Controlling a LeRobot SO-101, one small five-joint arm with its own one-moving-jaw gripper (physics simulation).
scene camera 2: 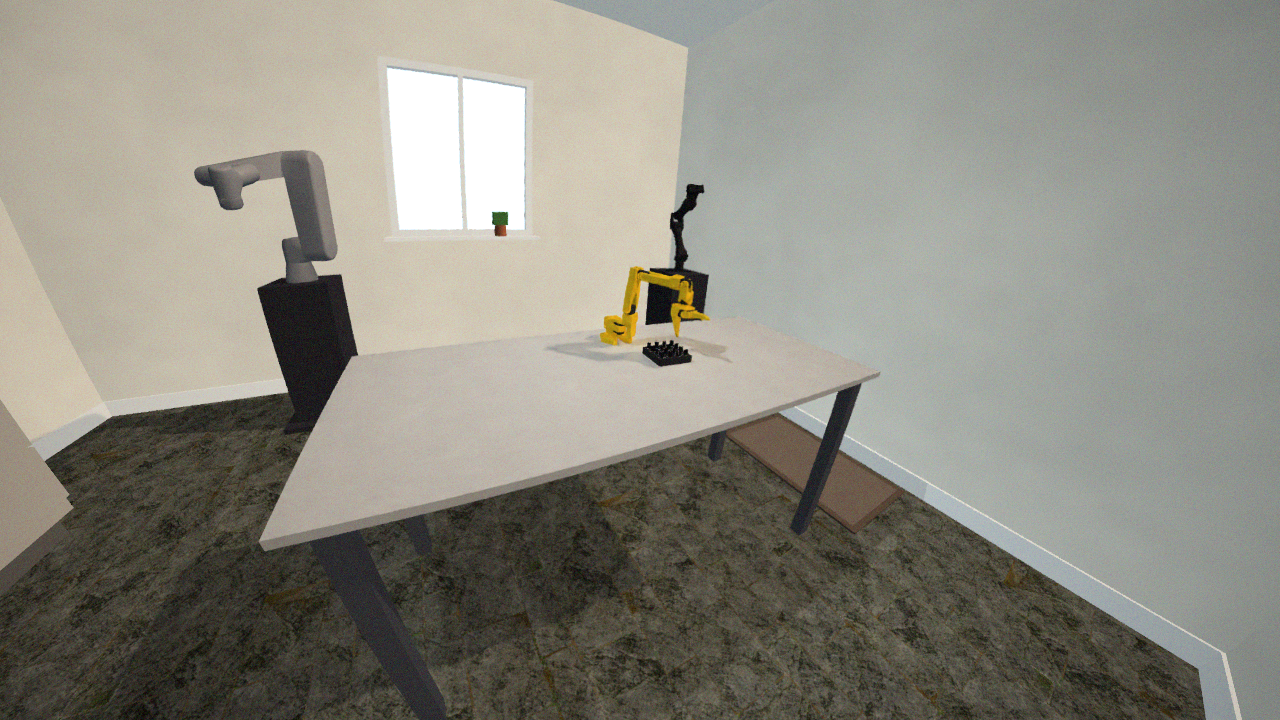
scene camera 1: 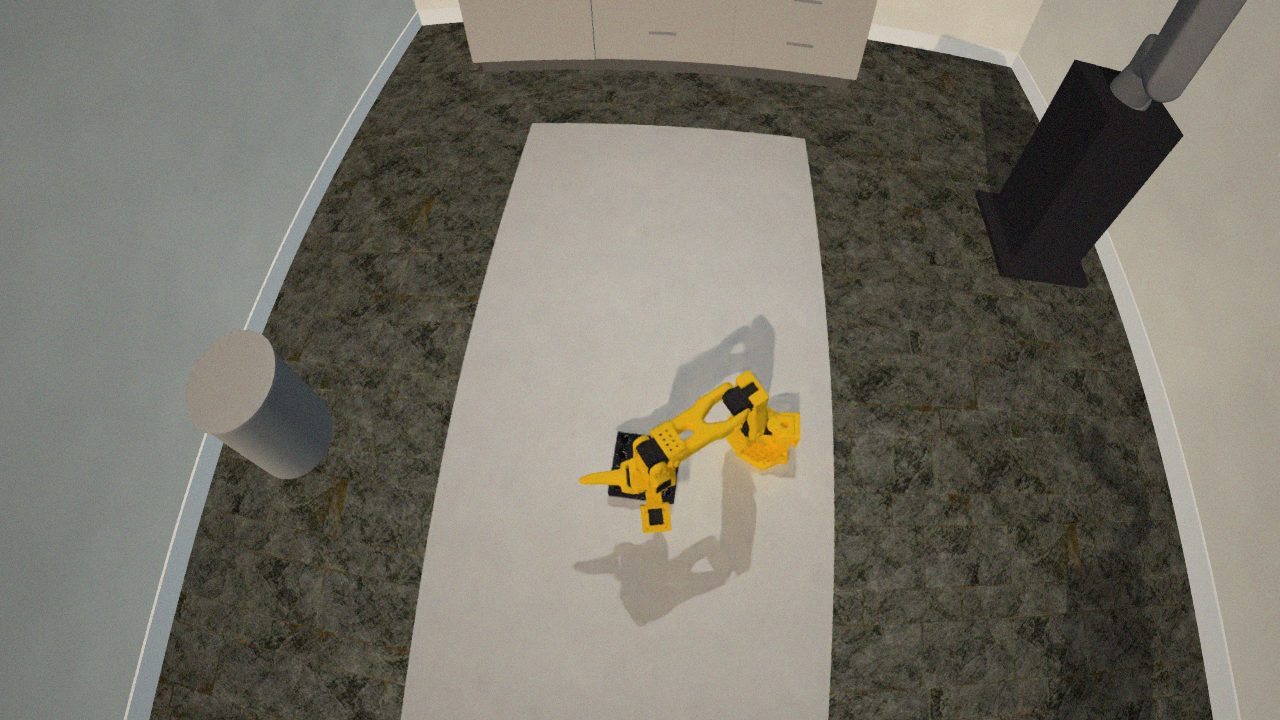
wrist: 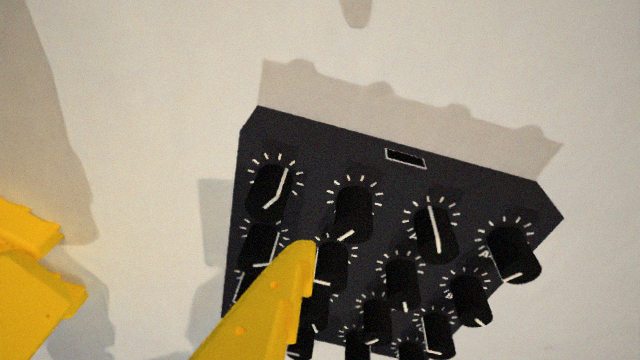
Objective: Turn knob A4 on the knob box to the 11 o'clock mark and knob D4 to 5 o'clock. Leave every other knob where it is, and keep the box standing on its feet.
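Where they show: end effector, tool point: [scene camera 2: 677, 335] [wrist: 314, 261]; arm's base, origin of the base link: [scene camera 2: 619, 341] [scene camera 1: 752, 439] [wrist: 34, 254].
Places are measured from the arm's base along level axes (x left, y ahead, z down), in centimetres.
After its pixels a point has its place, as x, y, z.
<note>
The black knob box [scene camera 1: 624, 453] {5.5, 21.2, -3.8} [scene camera 2: 667, 360] {3.6, 22.9, -1.7} [wrist: 320, 140] {12.3, 15.1, -1.5} stands flat on the table, with its rows of knobs upward. In the wrist view knob A4 [wrist: 511, 250] {11.0, 21.5, -3.4} is at the right end of the nearest full row; its white line points left, toward the A4 label side. Knob D4 [wrist: 411, 351] {3.1, 21.3, -2.8} is cut by the bottom edge, and its pointer cannot be read. My gripper [scene camera 2: 691, 325] {11.8, 15.5, -6.0} is open and empty above the box. In the wrist view its fixed jaw [wrist: 280, 300] {12.4, 15.0, -7.5} covers part of the left-hand knobs; the moving jaw is out of the picture. The arm hides much of the box in scene camera 1.
The box stands on the pale table [scene camera 1: 662, 223] {-46.3, 18.5, 0.0} [scene camera 2: 501, 402] {-42.4, 27.2, 0.0}. The yellow arm base [scene camera 1: 765, 443] {1.3, -2.1, -1.6} [scene camera 2: 617, 329] {-1.5, 1.1, -4.8} is beside it. Other knobs crowd around A4 and D4, including A3 [wrist: 435, 235] {11.3, 18.9, -3.7} and C4 [wrist: 440, 336] {5.8, 21.4, -3.4}. A grey cylinder [scene camera 1: 259, 402] and black pedestals stand off the table.
</note>
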